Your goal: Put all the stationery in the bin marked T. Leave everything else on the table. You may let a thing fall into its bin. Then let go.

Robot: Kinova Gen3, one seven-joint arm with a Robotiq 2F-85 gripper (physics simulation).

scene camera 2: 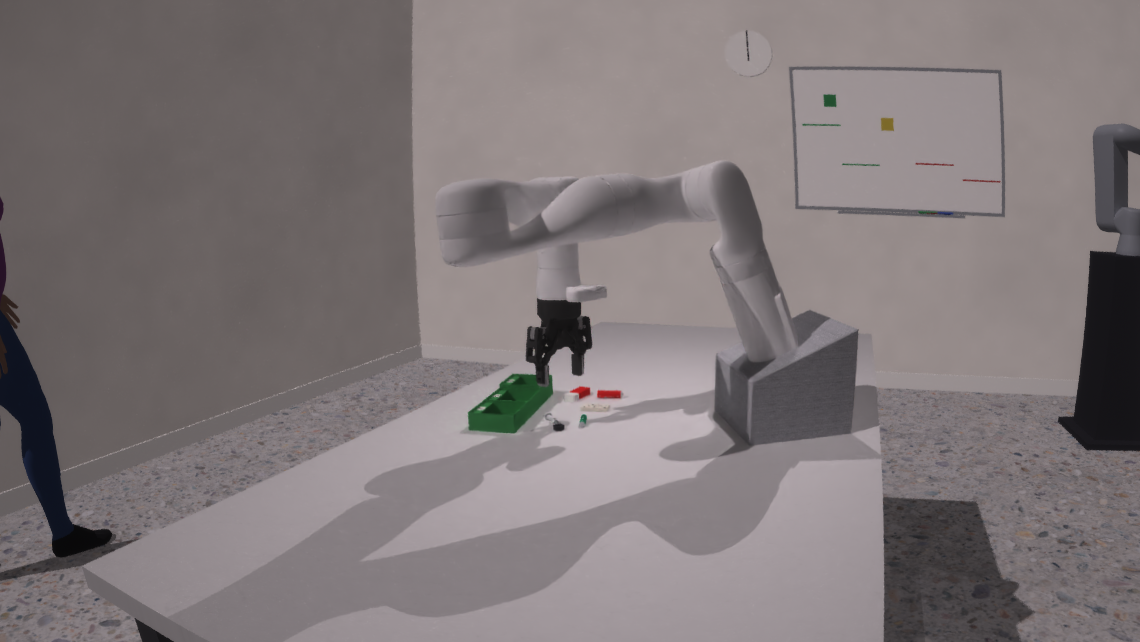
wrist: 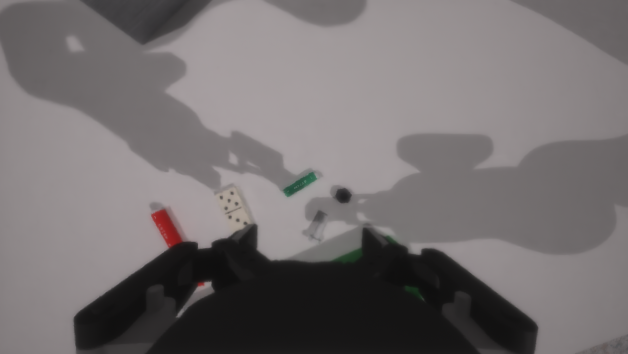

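Pixels of known places: gripper, fingertip midpoint: (scene camera 2: 561,380) (wrist: 310,237); arm's base, origin of the base link: (scene camera 2: 772,349).
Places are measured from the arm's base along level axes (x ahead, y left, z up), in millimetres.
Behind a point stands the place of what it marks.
My gripper (scene camera 2: 560,370) {x 364, y 57, z -58 mm} (wrist: 310,237) {x 364, y 57, z -58 mm} is open and empty, above the table beside the green divided tray (scene camera 2: 493,421) {x 456, y 146, z -114 mm} (wrist: 350,254) {x 425, y 90, z -129 mm}. The T label does not show now. A red and white block (scene camera 2: 579,392) {x 382, y -88, z -121 mm} lies beside the tray, mostly hidden by the gripper in the wrist view. A red stick (scene camera 2: 608,393) {x 327, y -102, z -123 mm} (wrist: 166,227) {x 325, y -104, z -121 mm} with a grey end lies near it. A small grey clip-like piece (scene camera 2: 550,417) {x 383, y 65, z -125 mm} (wrist: 318,225) {x 377, y 63, z -126 mm} with a dark end lies close to the tray. A green stick (scene camera 2: 583,420) {x 319, y 73, z -123 mm} (wrist: 300,184) {x 325, y 58, z -123 mm} with a pale end lies farther from the tray.
A white domino (scene camera 2: 595,407) {x 326, y -17, z -127 mm} (wrist: 233,206) {x 326, y -25, z -127 mm} lies between the red and green sticks. A black nut (scene camera 2: 558,426) {x 351, y 109, z -125 mm} (wrist: 343,195) {x 352, y 102, z -125 mm} lies beside the green stick. The robot's grey base block (scene camera 2: 801,398) {x -56, y 77, z -62 mm} stands on the right of the table in the scene view.
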